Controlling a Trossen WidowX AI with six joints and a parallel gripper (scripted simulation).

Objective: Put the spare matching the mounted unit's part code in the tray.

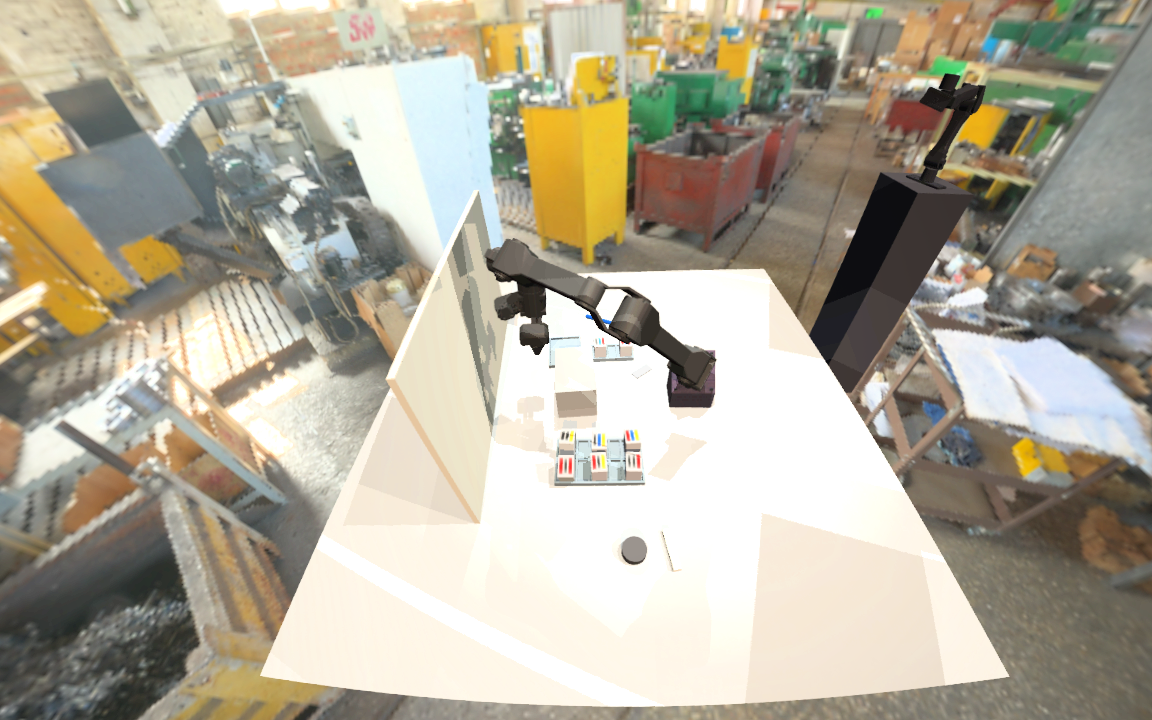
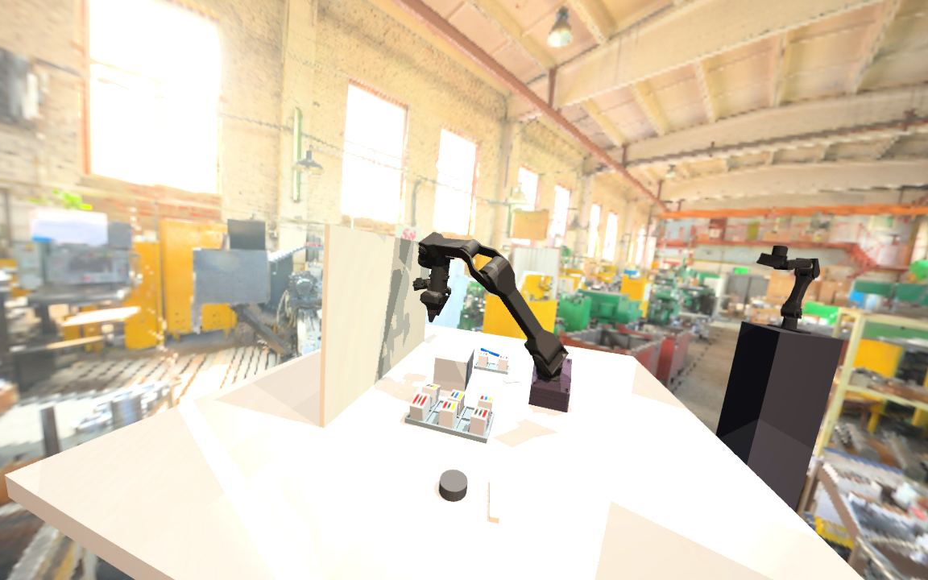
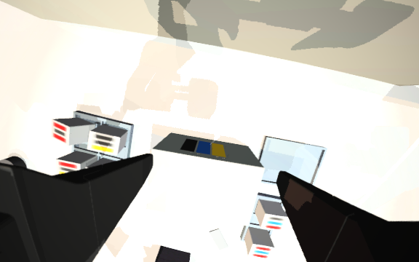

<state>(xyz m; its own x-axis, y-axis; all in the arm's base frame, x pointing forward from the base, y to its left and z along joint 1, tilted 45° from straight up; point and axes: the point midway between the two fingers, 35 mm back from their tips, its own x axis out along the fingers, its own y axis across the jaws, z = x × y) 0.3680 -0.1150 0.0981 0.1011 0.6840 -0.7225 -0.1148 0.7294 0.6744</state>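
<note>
My gripper tip is 140 mm past the beige spare block, 180 mm to the right of it and 160 mm above it. Also, from my gripper tip: mounted unit (80 mm behind, 150 mm below); then pale blue glassy tray (50 mm behind, 170 mm to the right, 190 mm below); then camouflage panel (140 mm ahead, 10 mm to the left, 30 mm above).
</note>
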